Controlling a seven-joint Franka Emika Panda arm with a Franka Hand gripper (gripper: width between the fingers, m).
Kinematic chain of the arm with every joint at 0, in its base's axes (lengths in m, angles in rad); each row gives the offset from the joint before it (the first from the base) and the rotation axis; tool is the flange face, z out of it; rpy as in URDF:
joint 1: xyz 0 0 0.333 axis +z
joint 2: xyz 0 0 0 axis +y
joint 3: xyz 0 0 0.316 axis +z
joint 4: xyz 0.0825 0 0 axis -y
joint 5: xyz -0.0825 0 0.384 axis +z
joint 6: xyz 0 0 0 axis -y
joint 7: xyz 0.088 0 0 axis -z
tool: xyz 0 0 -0.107 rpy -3.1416 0 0
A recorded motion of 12 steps. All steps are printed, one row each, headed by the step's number.
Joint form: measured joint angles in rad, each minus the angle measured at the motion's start. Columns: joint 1, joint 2, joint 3, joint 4, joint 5, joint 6, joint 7.
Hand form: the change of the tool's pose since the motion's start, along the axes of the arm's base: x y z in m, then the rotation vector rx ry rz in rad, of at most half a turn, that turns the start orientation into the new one. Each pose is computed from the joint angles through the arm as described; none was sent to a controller.
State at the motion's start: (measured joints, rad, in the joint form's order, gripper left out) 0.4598 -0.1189 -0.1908 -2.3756 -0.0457 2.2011 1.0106
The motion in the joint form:
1: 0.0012 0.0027 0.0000 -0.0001 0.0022 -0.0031 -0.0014
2: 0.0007 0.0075 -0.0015 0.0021 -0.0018 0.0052 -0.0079
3: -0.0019 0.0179 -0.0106 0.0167 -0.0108 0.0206 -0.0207
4: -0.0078 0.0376 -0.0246 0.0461 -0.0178 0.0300 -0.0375
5: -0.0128 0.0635 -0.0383 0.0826 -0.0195 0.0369 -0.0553
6: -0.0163 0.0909 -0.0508 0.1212 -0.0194 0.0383 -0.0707
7: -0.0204 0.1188 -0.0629 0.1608 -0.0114 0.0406 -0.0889
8: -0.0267 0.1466 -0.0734 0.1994 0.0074 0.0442 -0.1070
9: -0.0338 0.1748 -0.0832 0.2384 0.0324 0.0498 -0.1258
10: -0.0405 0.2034 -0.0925 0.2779 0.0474 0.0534 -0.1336
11: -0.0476 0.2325 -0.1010 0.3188 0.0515 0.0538 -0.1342
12: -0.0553 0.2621 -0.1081 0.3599 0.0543 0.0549 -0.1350
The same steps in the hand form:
1: -0.0005 0.0005 -0.0016 -0.0004 0.0060 0.0012
2: 0.0015 0.0000 -0.0022 -0.0020 -0.0003 0.0083
3: 0.0091 -0.0041 0.0004 -0.0037 -0.0209 0.0151
4: 0.0213 -0.0113 0.0044 -0.0064 -0.0410 0.0162
5: 0.0351 -0.0177 0.0083 -0.0082 -0.0591 0.0160
6: 0.0485 -0.0232 0.0118 -0.0114 -0.0726 0.0151
7: 0.0620 -0.0286 0.0155 -0.0095 -0.0864 0.0120
8: 0.0751 -0.0344 0.0188 -0.0002 -0.0996 0.0019
9: 0.0884 -0.0403 0.0221 0.0132 -0.1146 -0.0109
10: 0.1013 -0.0462 0.0251 0.0179 -0.1298 -0.0271
11: 0.1141 -0.0524 0.0281 0.0132 -0.1443 -0.0428
12: 0.1266 -0.0582 0.0308 0.0070 -0.1594 -0.0563

